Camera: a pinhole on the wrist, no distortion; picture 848 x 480 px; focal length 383.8 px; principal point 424.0 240.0 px. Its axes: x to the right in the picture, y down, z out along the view. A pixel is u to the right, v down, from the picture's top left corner.
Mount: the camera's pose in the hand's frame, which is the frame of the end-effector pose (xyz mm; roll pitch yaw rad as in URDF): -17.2 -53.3 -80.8 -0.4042 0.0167 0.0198
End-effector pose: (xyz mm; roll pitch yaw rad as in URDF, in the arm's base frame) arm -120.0 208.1 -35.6 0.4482 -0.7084 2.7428
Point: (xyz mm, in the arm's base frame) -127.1 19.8 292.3
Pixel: 608 443
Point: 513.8 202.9 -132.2
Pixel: outside the picture
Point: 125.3 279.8 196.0
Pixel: 434 117
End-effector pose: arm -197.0 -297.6 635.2 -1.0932 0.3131 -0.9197
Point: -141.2 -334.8 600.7
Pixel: 713 338
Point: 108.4 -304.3 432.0
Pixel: 734 432
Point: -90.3 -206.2 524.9
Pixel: 500 465
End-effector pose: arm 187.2 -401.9 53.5 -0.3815 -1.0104 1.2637
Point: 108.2 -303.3 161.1
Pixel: 757 443
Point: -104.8 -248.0 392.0
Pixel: 731 374
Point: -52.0 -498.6 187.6
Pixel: 465 248
